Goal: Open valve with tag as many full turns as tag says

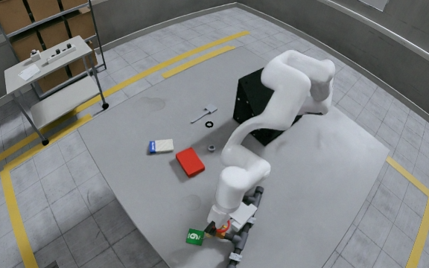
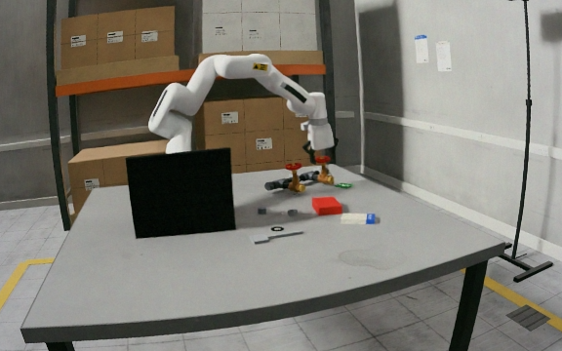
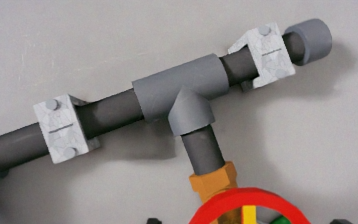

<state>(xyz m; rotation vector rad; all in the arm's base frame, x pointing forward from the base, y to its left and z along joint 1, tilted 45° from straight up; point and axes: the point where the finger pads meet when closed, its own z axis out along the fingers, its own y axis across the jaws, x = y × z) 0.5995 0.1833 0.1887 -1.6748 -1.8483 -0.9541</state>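
My hand is 11 cm above the green tag, 7 cm short of it and 3 cm to the left of it. From my hand the other things lie so: grey nut (32 cm to the right, 23 cm behind, 11 cm below); white-and-blue box (47 cm to the right, 11 cm below, 5 cm behind); red block (32 cm to the right, 11 cm behind, 10 cm below).
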